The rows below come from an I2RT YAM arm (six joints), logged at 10 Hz.
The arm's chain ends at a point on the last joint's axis. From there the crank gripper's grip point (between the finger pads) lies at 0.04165 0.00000 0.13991 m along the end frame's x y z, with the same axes.
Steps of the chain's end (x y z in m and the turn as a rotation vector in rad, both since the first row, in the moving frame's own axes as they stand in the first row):
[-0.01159 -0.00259 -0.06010 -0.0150 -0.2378 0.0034]
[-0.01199 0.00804 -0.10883 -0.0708 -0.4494 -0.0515]
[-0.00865 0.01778 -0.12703 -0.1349 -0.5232 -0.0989]
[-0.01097 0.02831 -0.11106 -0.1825 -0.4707 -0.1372]
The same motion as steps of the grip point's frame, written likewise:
[-0.04572 -0.00035 -0.05424 -0.0150 -0.2378 0.0034]
[-0.07663 0.01777 -0.10491 -0.0708 -0.4494 -0.0515]
[-0.08307 0.03677 -0.12596 -0.1349 -0.5232 -0.0989]
[-0.07704 0.05340 -0.10925 -0.1825 -0.4707 -0.1372]

